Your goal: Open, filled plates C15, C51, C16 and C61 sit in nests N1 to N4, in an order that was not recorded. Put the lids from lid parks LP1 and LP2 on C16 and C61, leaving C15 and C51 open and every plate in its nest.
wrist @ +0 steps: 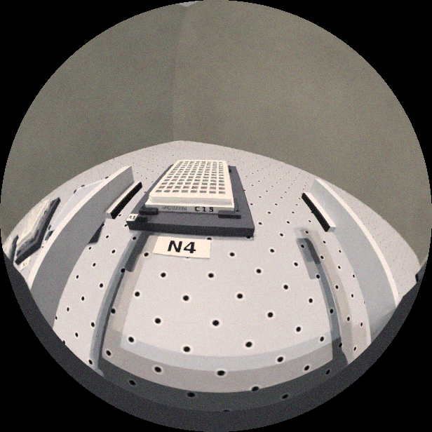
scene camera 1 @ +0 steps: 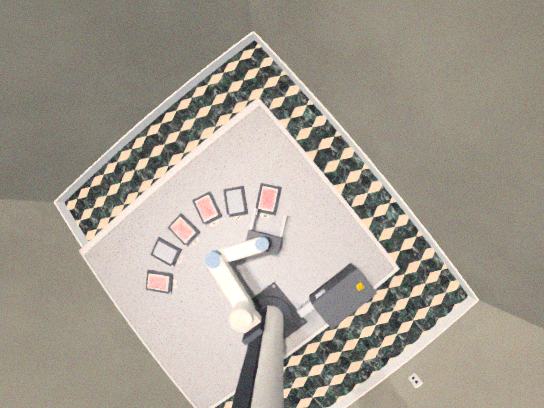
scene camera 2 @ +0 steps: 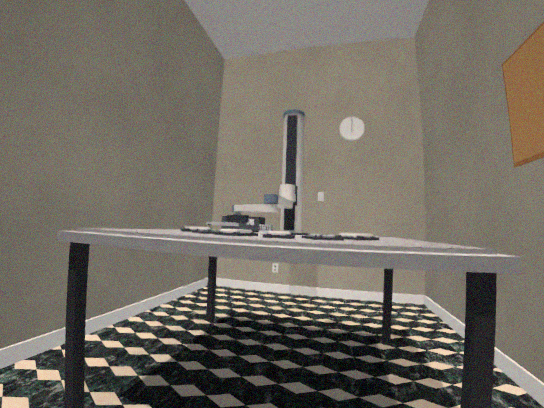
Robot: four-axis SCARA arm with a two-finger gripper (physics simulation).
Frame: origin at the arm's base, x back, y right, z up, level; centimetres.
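Seen in the pictures: gripper, fingertip midpoint: (scene camera 1: 270,211) (scene camera 2: 209,223); arm's base at its link origin: (scene camera 1: 270,316).
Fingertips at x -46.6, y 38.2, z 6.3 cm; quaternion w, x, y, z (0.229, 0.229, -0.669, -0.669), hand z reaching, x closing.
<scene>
Pixels of each thing's top centre, then the offset from my fingertips to it. "*": a spot on its surface instead. Level surfaces: height alone.
- Plate C15 at its top centre: (scene camera 1: 267,198) dy +3.2, dx -6.7, dz -2.4 cm
- pale lid at its top centre: (scene camera 1: 235,201) dy -12.1, dx -17.3, dz -3.2 cm
- second plate at its top centre: (scene camera 1: 182,230) dy -46.3, dx -23.8, dz -2.4 cm
- third plate at its top centre: (scene camera 2: 355,233) (scene camera 1: 157,282) dy -77.8, dx -9.3, dz -2.4 cm
- table at its surface level: dz -5.0 cm
- dark control box at a spot on its surface: (scene camera 1: 342,296) * dy +1.6, dx +56.9, dz +6.5 cm
Plate C15 (scene camera 1: 269,198) (wrist: 192,182) is open and sits in the dark nest N4 (wrist: 192,226); its label reads in the wrist view. My gripper (scene camera 1: 271,215) (wrist: 224,176) is open and empty, low over the table in front of N4, its fingers spread wider than the plate. In scene camera 1, a pale lid (scene camera 1: 235,201) lies in LP1, beside N4, and another lid (scene camera 1: 166,251) lies in the farther park, LP2. Three more open plates with red wells sit in nests: one plate (scene camera 1: 207,208), a second plate (scene camera 1: 183,229) and a third plate (scene camera 1: 159,282). Their labels cannot be read.
The arm's white links (scene camera 1: 232,285) reach over the table (scene camera 1: 320,225) from the column (scene camera 2: 292,165). A dark control box (scene camera 1: 342,296) stands at the table's edge beside the base. At the wrist view's left edge, part of a nested plate (wrist: 35,225) shows beyond the left finger.
</scene>
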